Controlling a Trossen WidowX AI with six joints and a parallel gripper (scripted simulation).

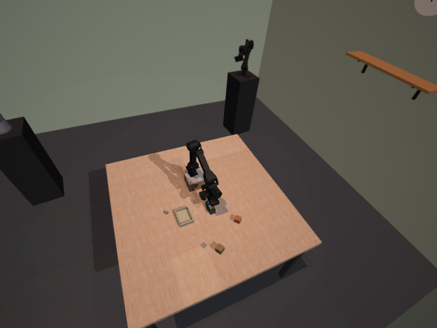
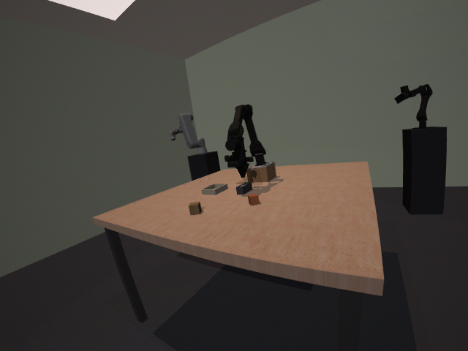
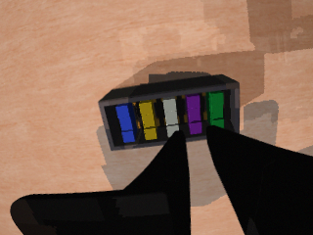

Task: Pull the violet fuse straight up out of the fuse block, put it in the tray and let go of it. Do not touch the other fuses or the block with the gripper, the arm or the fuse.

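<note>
Now: the violet fuse 10 mm behind my gripper tip and 50 mm below it. From my gripper tip the other things lie so: tray 10 mm behind, 200 mm to the right, 70 mm below; then orange cube 190 mm ahead, 130 mm to the left, 60 mm below; then brown cube 320 mm ahead, 90 mm to the right, 60 mm below.
</note>
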